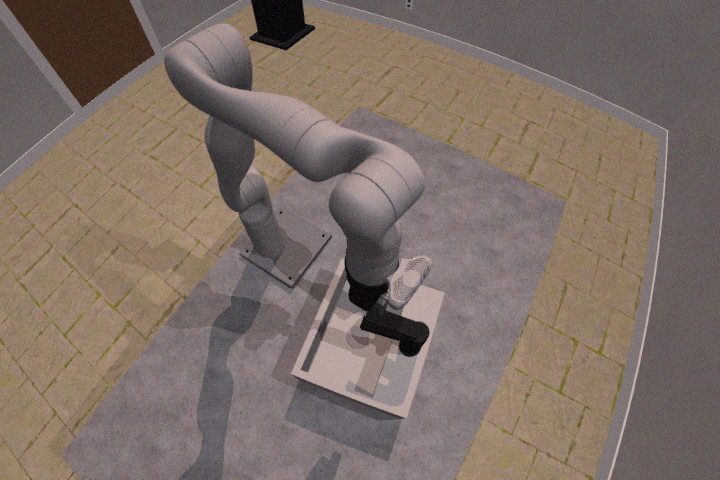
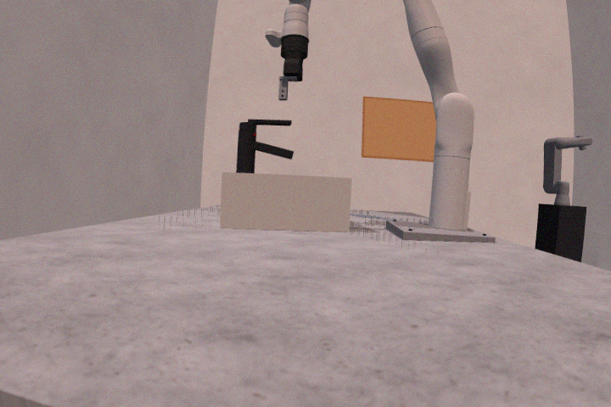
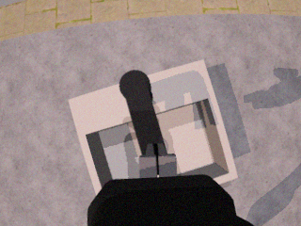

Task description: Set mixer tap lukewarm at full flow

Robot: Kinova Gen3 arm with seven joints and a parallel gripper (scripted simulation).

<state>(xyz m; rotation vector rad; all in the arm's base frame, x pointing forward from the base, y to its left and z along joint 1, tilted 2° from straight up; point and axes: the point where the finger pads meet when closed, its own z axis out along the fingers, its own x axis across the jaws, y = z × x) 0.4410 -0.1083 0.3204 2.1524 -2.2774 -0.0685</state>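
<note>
Now: the lever 3 cm ahead of my hand, 1 cm to the left of it and 8 cm below it. The rest, counted from my hand: black mixer tap: 6 cm ahead, 1 cm to the left, 13 cm below; then sink basin: 3 cm behind, 32 cm below.
</note>
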